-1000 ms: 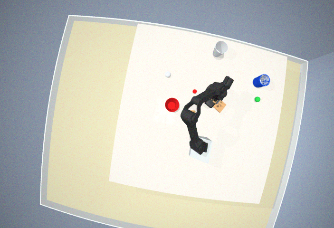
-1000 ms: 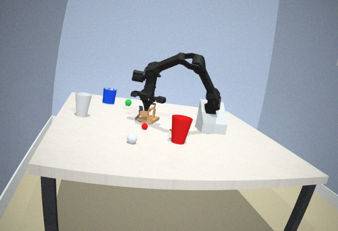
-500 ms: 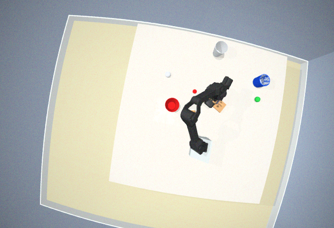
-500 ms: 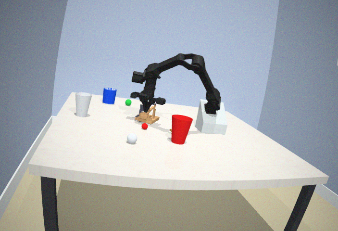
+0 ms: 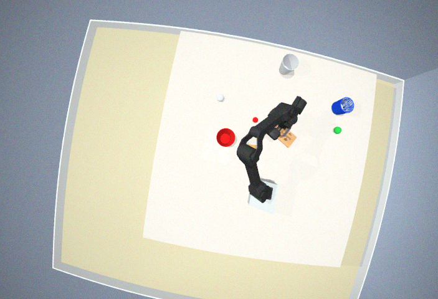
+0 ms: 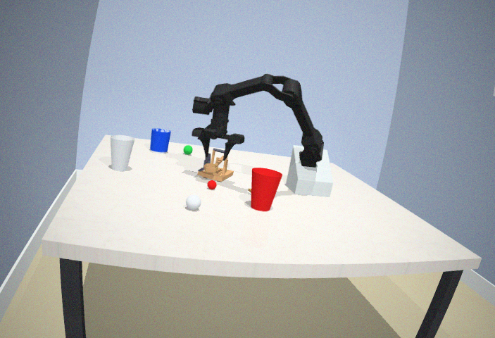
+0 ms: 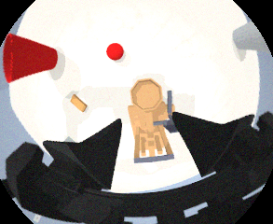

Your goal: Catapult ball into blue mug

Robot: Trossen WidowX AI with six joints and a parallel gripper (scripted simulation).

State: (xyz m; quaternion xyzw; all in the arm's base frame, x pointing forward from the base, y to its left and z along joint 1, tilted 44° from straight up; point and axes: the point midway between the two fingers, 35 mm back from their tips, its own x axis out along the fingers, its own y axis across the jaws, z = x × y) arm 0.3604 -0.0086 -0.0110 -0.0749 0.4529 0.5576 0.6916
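Right now my gripper tip is 40 mm to the left of the catapult and 30 mm above it. Round my gripper tip: small tan block: 130 mm behind, 110 mm to the left, 80 mm below; red ball: 110 mm to the left, 70 mm below, 20 mm ahead; red cup: 270 mm to the left, 110 mm behind, 50 mm below.
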